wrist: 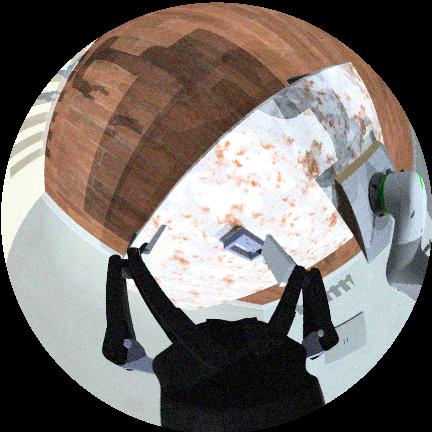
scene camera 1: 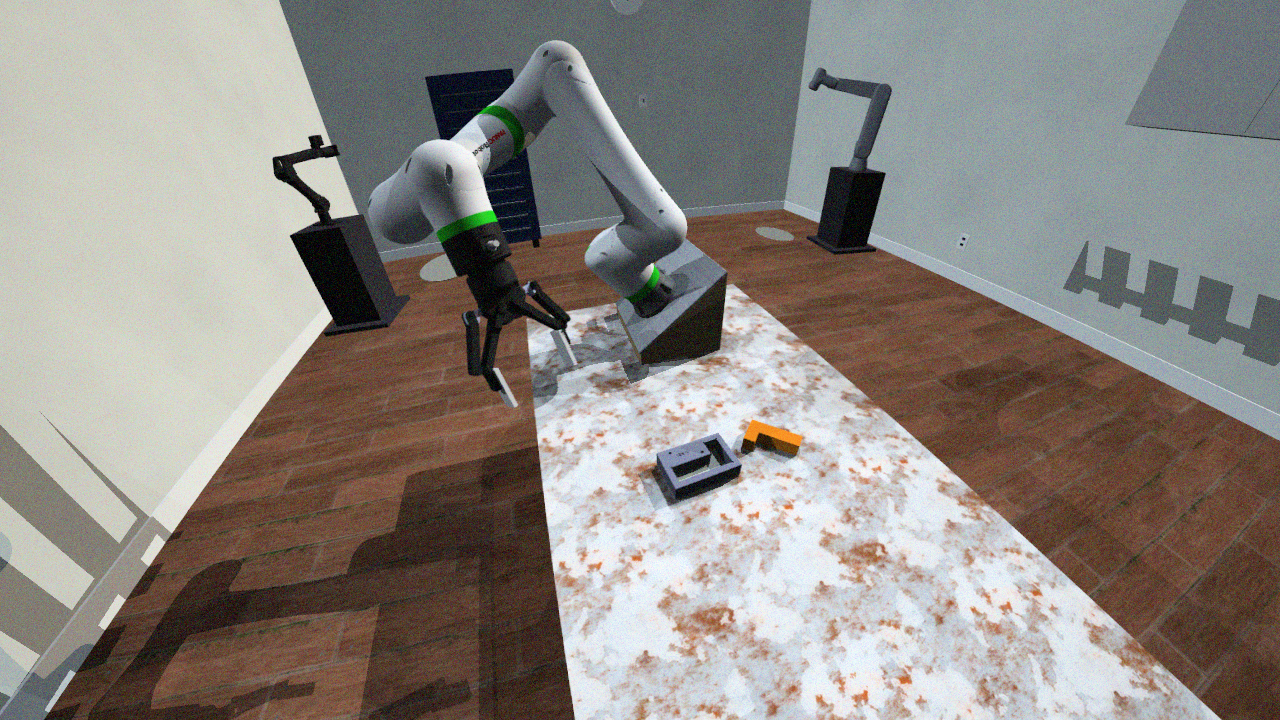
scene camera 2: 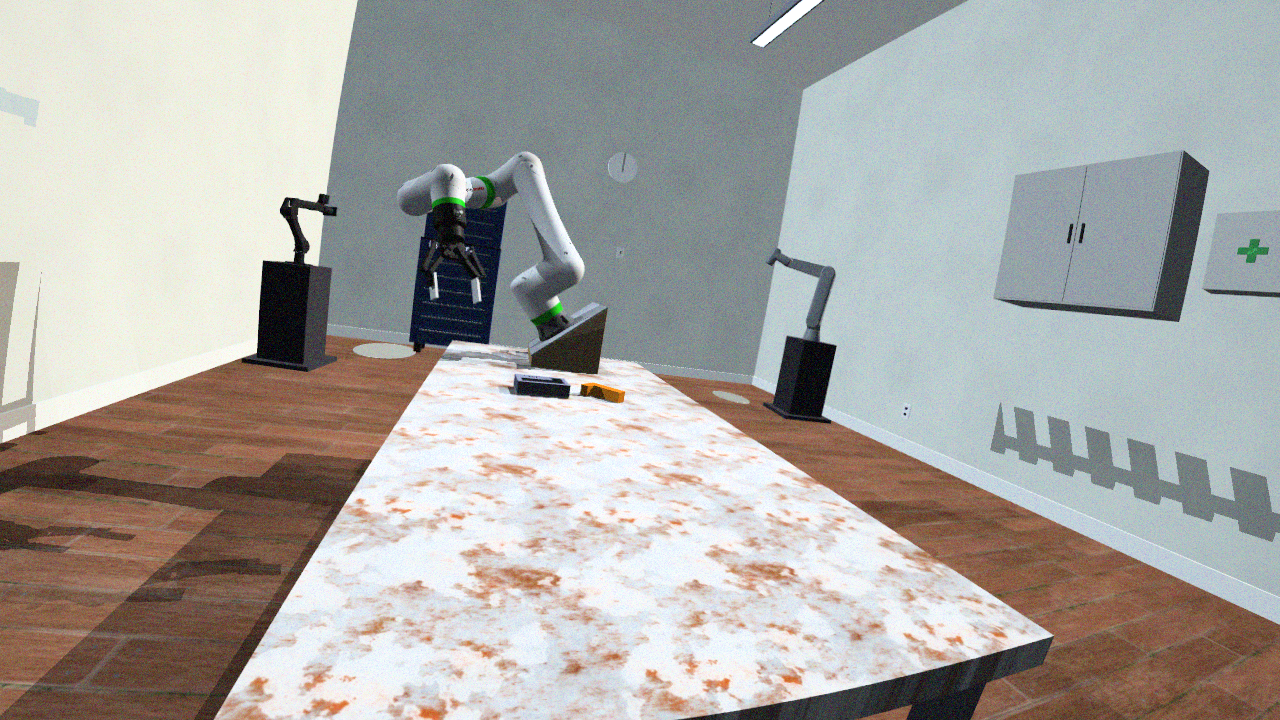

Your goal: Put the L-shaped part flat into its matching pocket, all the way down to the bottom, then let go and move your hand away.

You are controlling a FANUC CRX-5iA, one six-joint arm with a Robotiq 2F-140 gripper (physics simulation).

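Where they show: gripper, between the fingertips: [wrist: 216,240] [scene camera 1: 543,384] [scene camera 2: 456,300]; arm's base, origin of its link: [wrist: 380,194] [scene camera 1: 655,297] [scene camera 2: 557,330].
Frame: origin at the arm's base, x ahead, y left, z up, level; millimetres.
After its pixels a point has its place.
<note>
The orange L-shaped part [scene camera 1: 778,437] @[x 515, y 147, z -90 mm] [scene camera 2: 605,392] @[x 518, y 144, z -101 mm] lies flat on the table, to the right of the grey pocket block in both scene views and apart from it. In the wrist view a sliver of the part [wrist: 269,268] shows beside the right finger pad, which hides the rest. The grey block [scene camera 1: 707,482] @[x 579, y -30, z -101 mm] [scene camera 2: 541,390] @[x 580, y -33, z -104 mm] [wrist: 253,241] @[x 497, y -58, z -85 mm] stands on the table with its pocket facing up and empty. My gripper [scene camera 1: 540,379] @[x 451, y -300, z 87 mm] [scene camera 2: 455,295] @[x 451, y -300, z 87 mm] [wrist: 216,240] @[x 451, y -300, z 87 mm] is open and empty. It hangs well above the table, left of the block in the scene views, with its fingers pointing down.
The arm's wedge-shaped base [scene camera 1: 684,326] @[x 149, y 45, z -21 mm] [scene camera 2: 572,344] @[x 148, y 55, z -26 mm] [wrist: 357,215] @[x 142, y 6, z -5 mm] stands at the far end of the speckled table [scene camera 1: 760,626] @[x 828, y -27, z -120 mm] [scene camera 2: 537,626] @[x 1454, y -17, z -120 mm] [wrist: 200,200] @[x 535, y -262, z -120 mm], behind the block and part. The table's left edge runs below the gripper. Two other arms on black pedestals [scene camera 1: 344,273] [scene camera 1: 850,207] stand on the floor.
</note>
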